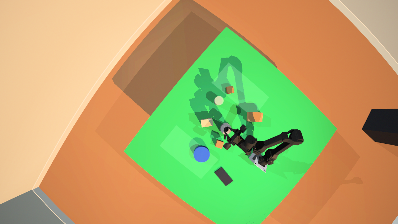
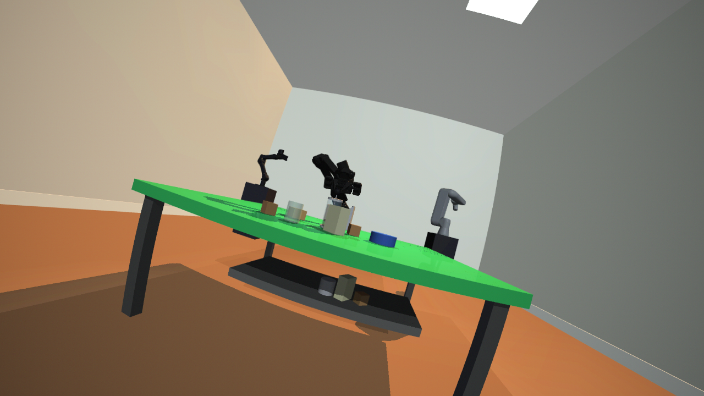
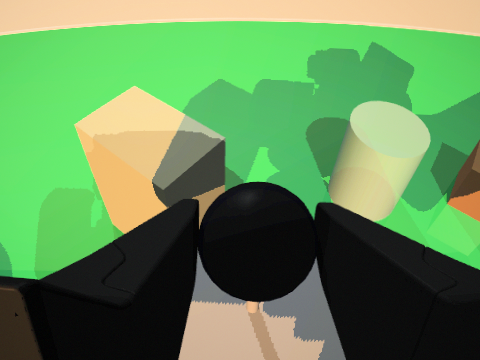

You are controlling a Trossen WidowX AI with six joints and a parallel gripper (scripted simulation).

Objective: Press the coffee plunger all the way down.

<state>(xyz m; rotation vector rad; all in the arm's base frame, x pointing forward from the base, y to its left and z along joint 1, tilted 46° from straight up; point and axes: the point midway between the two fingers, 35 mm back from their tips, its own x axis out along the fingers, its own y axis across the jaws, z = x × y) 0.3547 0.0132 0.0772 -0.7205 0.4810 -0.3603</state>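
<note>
The coffee press lies 3 cm behind my gripper tip, 2 cm to the left of it and 9 cm below it. The rest, counted from my gripper tip: dark flat slab (24 cm behind, 32 cm to the left, 18 cm below); orange box (16 cm behind, 19 cm to the right, 16 cm below); blue disc (1 cm ahead, 26 cm to the left, 16 cm below).
</note>
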